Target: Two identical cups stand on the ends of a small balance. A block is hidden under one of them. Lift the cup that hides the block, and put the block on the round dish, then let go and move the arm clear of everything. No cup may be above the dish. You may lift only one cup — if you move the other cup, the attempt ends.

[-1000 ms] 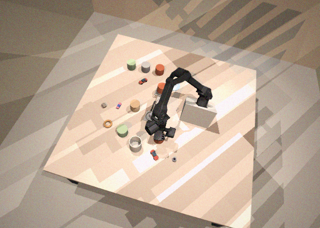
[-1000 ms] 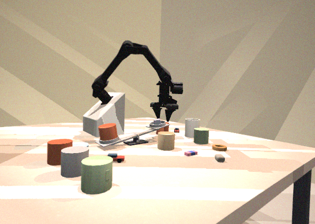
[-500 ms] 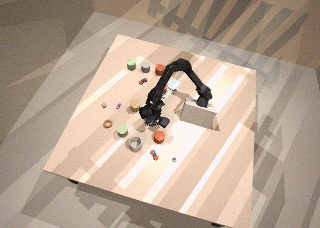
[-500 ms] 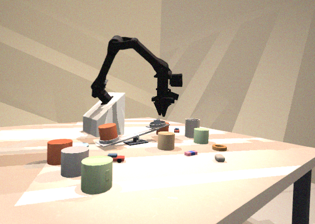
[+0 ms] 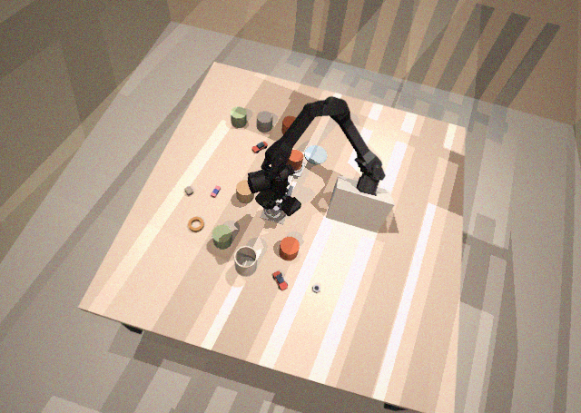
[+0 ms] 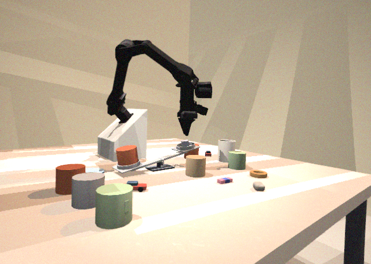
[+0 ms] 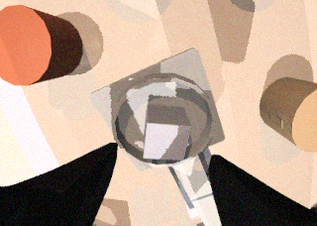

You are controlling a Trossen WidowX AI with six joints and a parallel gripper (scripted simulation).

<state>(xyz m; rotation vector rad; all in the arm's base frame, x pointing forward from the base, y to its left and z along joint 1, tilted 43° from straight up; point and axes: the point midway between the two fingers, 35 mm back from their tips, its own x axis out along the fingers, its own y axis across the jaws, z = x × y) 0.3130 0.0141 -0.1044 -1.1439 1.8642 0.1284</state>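
Right now my gripper tip is 4 cm above the grey block. Round my gripper tip: small balance 2 cm behind, 12 cm to the right, 9 cm below; tan cylinder 11 cm ahead, 8 cm to the right, 9 cm below; ring 29 cm ahead, 7 cm to the left, 12 cm below.
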